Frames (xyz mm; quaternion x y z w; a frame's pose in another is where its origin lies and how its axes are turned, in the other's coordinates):
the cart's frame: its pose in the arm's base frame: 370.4 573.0 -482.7 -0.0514 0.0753 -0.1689 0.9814
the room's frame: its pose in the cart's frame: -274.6 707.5 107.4 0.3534 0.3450 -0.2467 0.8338
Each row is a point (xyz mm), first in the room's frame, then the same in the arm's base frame.
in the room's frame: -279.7 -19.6 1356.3
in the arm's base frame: 514.9 352.3 530.5
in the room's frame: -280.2 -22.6 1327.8
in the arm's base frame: 506.0 374.4 514.5
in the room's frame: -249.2 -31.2 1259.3
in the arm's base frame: 496.8 413.1 450.1
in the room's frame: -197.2 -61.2 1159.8
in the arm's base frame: 470.9 459.3 346.7
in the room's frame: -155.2 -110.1 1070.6
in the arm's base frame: 426.4 493.9 252.2
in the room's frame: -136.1 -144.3 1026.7
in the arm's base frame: 394.9 507.6 204.4
